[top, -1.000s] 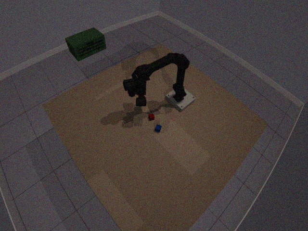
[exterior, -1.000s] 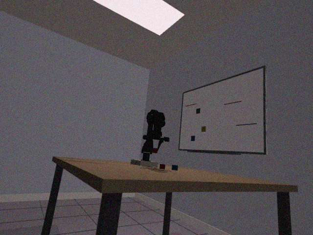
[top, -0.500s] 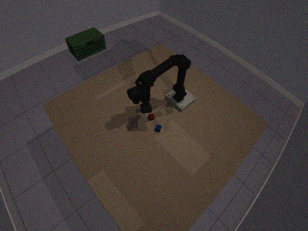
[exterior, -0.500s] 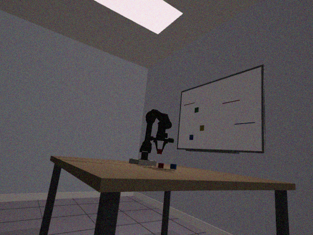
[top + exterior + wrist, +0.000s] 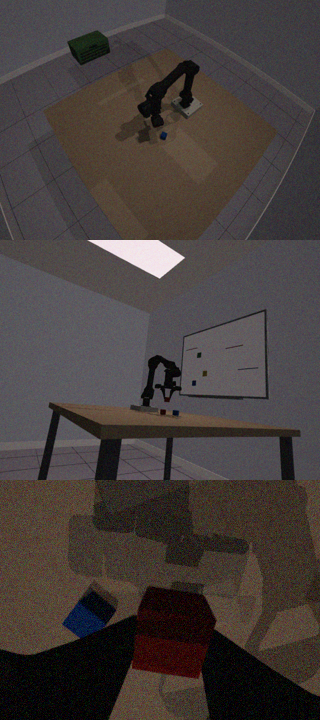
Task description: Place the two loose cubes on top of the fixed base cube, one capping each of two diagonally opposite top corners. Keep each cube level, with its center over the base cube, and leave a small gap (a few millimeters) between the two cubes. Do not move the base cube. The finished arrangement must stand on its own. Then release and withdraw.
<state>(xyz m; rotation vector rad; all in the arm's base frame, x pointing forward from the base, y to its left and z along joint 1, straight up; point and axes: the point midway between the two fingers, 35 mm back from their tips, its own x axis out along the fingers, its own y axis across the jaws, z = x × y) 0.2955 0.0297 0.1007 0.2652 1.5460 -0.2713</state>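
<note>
The blue cube lies 9 cm to the left of my gripper tip, 9 cm below it and 2 cm behind it.
</note>
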